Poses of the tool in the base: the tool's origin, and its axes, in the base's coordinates. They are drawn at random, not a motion.
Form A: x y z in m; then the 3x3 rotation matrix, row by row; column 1 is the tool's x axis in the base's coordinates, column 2 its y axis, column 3 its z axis. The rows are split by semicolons.
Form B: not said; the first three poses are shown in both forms.
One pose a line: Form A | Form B
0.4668 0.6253 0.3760; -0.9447 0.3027 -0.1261; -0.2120 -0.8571 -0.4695; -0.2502 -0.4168 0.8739 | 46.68 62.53 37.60; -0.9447 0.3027 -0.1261; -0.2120 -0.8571 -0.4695; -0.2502 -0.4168 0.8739
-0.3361 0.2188 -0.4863; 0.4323 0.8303 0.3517; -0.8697 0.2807 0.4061; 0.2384 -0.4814 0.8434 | -33.61 21.88 -48.63; 0.4323 0.8303 0.3517; -0.8697 0.2807 0.4061; 0.2384 -0.4814 0.8434
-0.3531 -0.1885 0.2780; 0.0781 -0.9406 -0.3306; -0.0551 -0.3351 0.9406; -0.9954 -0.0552 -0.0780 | -35.31 -18.85 27.80; 0.0781 -0.9406 -0.3306; -0.0551 -0.3351 0.9406; -0.9954 -0.0552 -0.0780
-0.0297 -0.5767 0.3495; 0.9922 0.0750 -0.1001; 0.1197 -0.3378 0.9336; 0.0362 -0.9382 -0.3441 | -2.97 -57.67 34.95; 0.9922 0.0750 -0.1001; 0.1197 -0.3378 0.9336; 0.0362 -0.9382 -0.3441
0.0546 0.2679 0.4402; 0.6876 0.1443 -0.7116; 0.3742 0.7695 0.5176; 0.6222 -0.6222 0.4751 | 5.46 26.79 44.02; 0.6876 0.1443 -0.7116; 0.3742 0.7695 0.5176; 0.6222 -0.6222 0.4751
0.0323 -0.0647 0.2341; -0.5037 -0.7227 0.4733; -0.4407 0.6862 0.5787; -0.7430 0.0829 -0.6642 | 3.23 -6.47 23.41; -0.5037 -0.7227 0.4733; -0.4407 0.6862 0.5787; -0.7430 0.0829 -0.6642
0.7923 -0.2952 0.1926; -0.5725 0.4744 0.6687; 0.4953 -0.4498 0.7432; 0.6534 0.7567 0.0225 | 79.23 -29.52 19.26; -0.5725 0.4744 0.6687; 0.4953 -0.4498 0.7432; 0.6534 0.7567 0.0225
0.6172 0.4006 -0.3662; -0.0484 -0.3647 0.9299; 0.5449 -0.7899 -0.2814; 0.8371 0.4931 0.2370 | 61.72 40.06 -36.62; -0.0484 -0.3647 0.9299; 0.5449 -0.7899 -0.2814; 0.8371 0.4931 0.2370
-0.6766 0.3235 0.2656; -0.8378 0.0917 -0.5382; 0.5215 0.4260 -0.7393; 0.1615 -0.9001 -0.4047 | -67.66 32.35 26.56; -0.8378 0.0917 -0.5382; 0.5215 0.4260 -0.7393; 0.1615 -0.9001 -0.4047
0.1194 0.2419 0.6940; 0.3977 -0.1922 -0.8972; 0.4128 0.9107 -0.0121; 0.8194 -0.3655 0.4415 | 11.94 24.19 69.40; 0.3977 -0.1922 -0.8972; 0.4128 0.9107 -0.0121; 0.8194 -0.3655 0.4415
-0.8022 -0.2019 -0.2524; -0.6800 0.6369 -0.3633; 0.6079 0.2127 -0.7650; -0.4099 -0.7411 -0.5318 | -80.22 -20.19 -25.24; -0.6800 0.6369 -0.3633; 0.6079 0.2127 -0.7650; -0.4099 -0.7411 -0.5318
